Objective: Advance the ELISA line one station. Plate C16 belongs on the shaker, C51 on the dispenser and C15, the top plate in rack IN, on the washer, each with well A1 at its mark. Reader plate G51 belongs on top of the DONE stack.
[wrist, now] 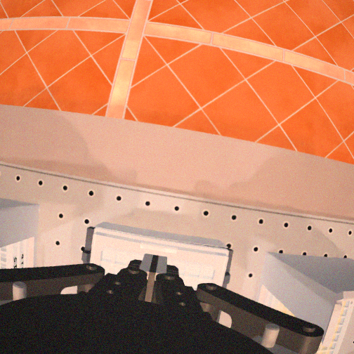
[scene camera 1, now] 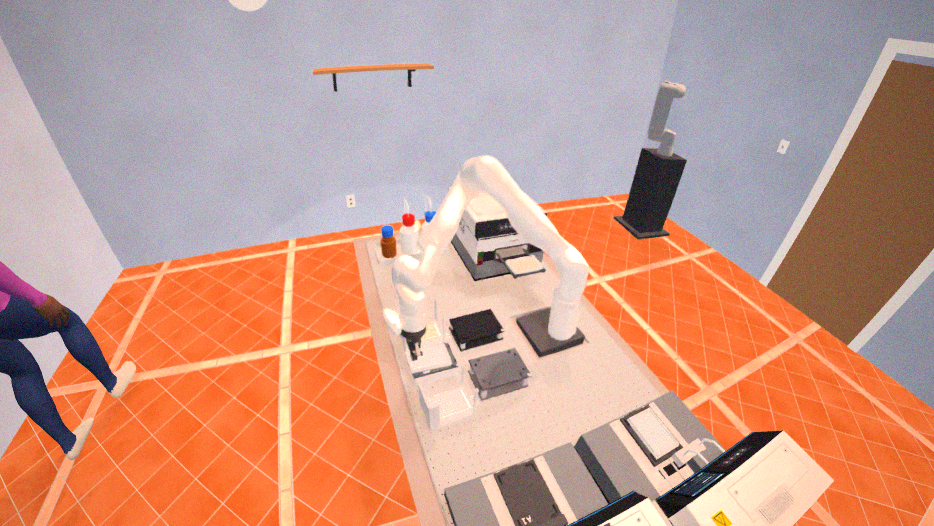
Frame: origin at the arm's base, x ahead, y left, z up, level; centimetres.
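Seen in the pictures: gripper, fingertip midpoint: (scene camera 1: 414, 359); arm's base at its link origin: (scene camera 1: 560, 331).
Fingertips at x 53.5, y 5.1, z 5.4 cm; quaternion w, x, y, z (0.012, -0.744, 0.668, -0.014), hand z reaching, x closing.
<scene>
Pixels of each thing's middle, then the offset from my fingertips to it. "*": a spot on its surface instead.
- clear-walled rack at a spot on its surface: (scene camera 1: 428, 405) * dx -1.0, dy +20.1, dz +5.1 cm
- black platform at the middle of its body: (scene camera 1: 479, 328) dx -25.0, dy -13.2, dz -5.1 cm
- grey platform at the middle of its body: (scene camera 1: 502, 371) dx -26.5, dy +7.6, dz -4.1 cm
- dark empty nest at a spot on its surface: (scene camera 1: 526, 490) * dx -19.4, dy +45.4, dz -0.9 cm
My gripper (scene camera 1: 416, 352) (wrist: 153, 270) is shut with nothing between its fingertips, low over a white plate (scene camera 1: 434, 359) (wrist: 200, 265) in a dark holder. In the wrist view, the fingers hide part of this plate. A clear-walled rack (scene camera 1: 428, 405) (wrist: 17, 215) with white plates stands on one side; small lettering shows there but is hard to read. A rack (wrist: 310, 282) with yellow-welled plates stands on the other side. Another white plate (scene camera 1: 653, 431) sits on a front instrument, and one (scene camera 1: 524, 264) on the back instrument's tray. Plate names are not readable.
A black platform (scene camera 1: 475, 328) and a grey platform (scene camera 1: 498, 372) stand between the plate row and the arm's base (scene camera 1: 532, 329). Bottles (scene camera 1: 388, 243) (scene camera 1: 409, 235) stand at the back left. A dark empty nest (scene camera 1: 526, 490) marked A1 is at the front. A person (scene camera 1: 45, 346) stands left.
</scene>
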